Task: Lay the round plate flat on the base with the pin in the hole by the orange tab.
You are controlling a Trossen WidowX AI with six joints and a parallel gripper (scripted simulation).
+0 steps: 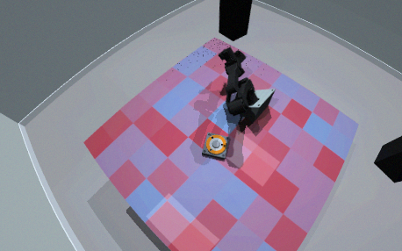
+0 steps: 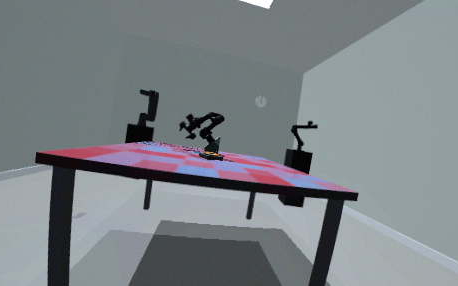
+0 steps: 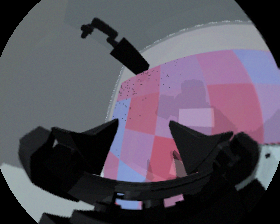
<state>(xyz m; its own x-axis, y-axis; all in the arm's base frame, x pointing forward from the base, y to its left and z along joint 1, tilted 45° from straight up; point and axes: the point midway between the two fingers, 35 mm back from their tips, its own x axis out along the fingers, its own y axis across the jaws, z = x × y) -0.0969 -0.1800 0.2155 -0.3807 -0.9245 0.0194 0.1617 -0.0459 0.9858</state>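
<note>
Right now my gripper tip is 41 cm short of the base, 34 cm to the right of it and 10 cm above it.
</note>
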